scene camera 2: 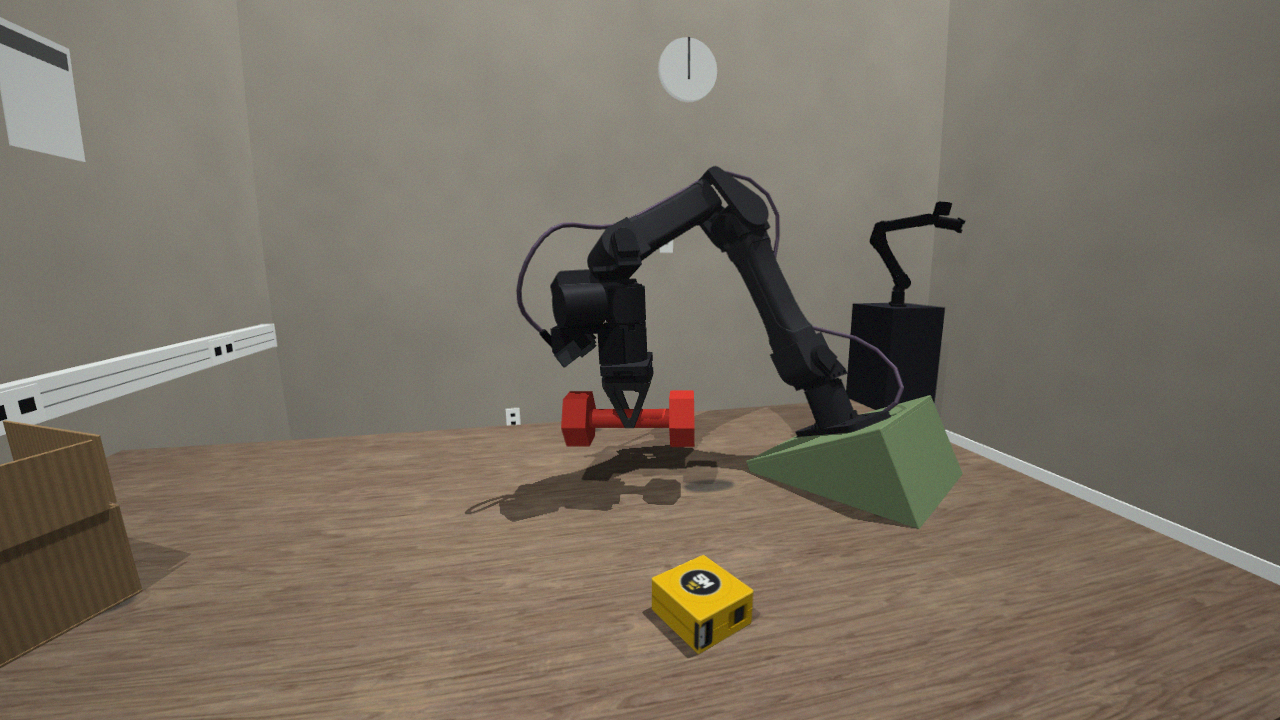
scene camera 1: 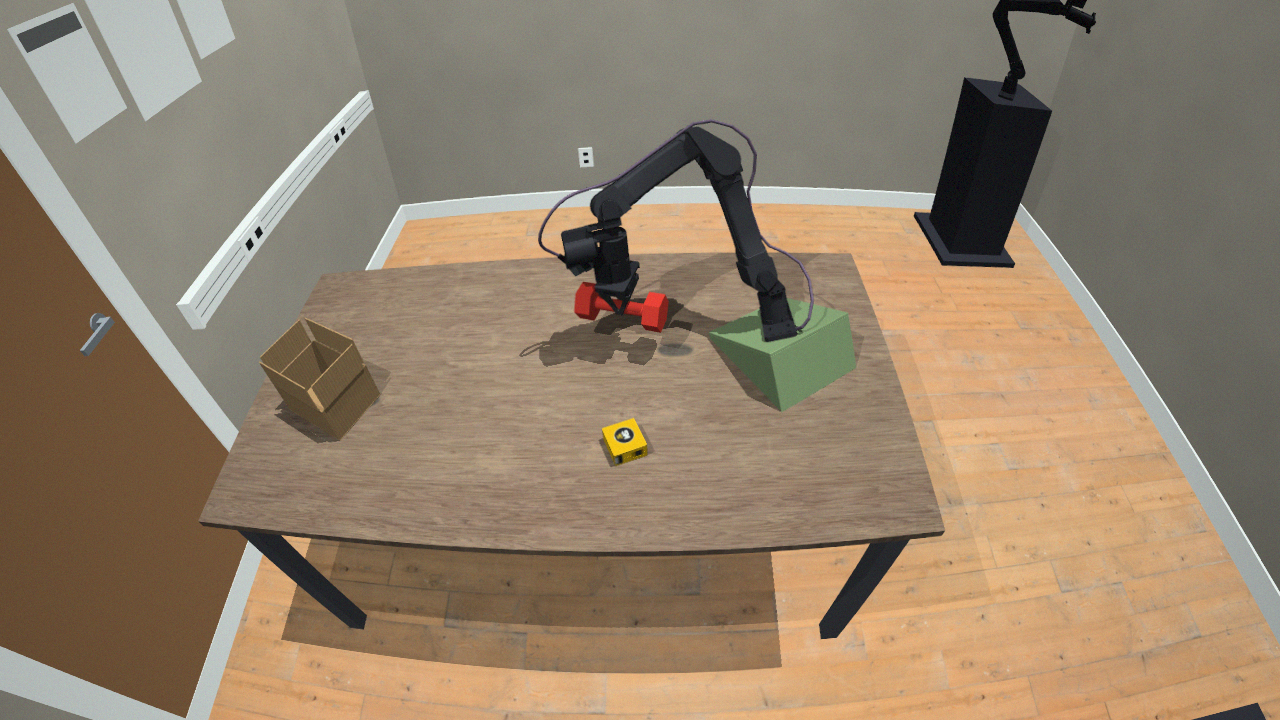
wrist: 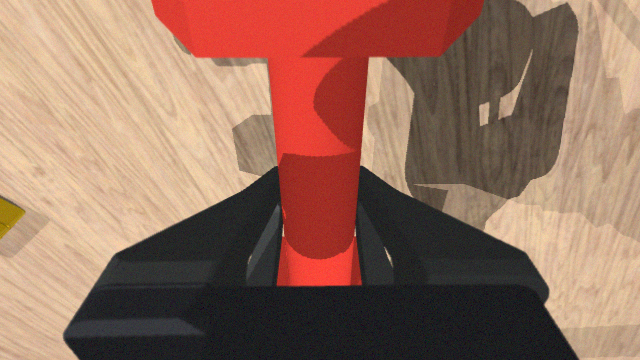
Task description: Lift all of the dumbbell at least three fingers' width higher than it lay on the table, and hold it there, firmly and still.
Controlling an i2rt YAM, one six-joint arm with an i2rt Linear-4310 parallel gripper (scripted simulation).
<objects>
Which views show the cardboard box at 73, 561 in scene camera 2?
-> Scene camera 2 and scene camera 1 only.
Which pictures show the red dumbbell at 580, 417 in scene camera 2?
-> Scene camera 2, scene camera 1 and the wrist view: all of them.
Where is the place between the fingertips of my gripper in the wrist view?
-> At 319, 179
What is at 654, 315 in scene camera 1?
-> A red dumbbell.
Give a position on a red dumbbell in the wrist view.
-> At 318, 100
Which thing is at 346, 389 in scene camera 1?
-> A cardboard box.
</objects>
